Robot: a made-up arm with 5 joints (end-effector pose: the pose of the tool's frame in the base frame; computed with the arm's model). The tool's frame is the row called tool. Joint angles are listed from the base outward.
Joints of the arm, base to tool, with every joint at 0 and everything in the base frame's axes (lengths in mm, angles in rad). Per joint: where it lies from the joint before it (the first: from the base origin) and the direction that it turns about. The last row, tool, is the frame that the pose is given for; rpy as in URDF.
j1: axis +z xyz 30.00 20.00 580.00
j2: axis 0 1 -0.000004 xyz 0.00 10.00 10.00
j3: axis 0 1 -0.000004 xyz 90.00 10.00 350.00
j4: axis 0 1 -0.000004 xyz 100.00 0.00 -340.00
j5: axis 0 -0.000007 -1 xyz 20.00 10.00 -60.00
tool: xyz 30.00 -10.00 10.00 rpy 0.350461 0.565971 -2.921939
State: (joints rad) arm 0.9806 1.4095 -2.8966 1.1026 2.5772
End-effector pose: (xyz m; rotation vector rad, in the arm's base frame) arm 0.4098 0.6273 0.5782 -0.1732 0.2687 1.6266
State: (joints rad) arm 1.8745 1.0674 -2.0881 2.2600 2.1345
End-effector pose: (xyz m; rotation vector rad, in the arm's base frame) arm -0.1719 0.6309 0.5755 1.2751 -1.9683 -1.8883
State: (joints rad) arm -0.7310 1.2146 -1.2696 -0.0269 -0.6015
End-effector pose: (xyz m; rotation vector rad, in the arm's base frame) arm 0.4521 -0.3065 0.2480 -0.9751 0.5657 2.9259
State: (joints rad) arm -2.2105 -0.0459 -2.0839 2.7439 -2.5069
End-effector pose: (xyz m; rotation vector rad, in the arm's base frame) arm -0.0934 -0.2393 1.1670 1.5084 0.3034 -2.5214
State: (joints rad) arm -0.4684 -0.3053 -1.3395 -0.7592 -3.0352
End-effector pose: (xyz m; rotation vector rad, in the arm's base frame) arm 0.3639 -0.1006 1.1068 -0.3043 -1.7708 -0.0033
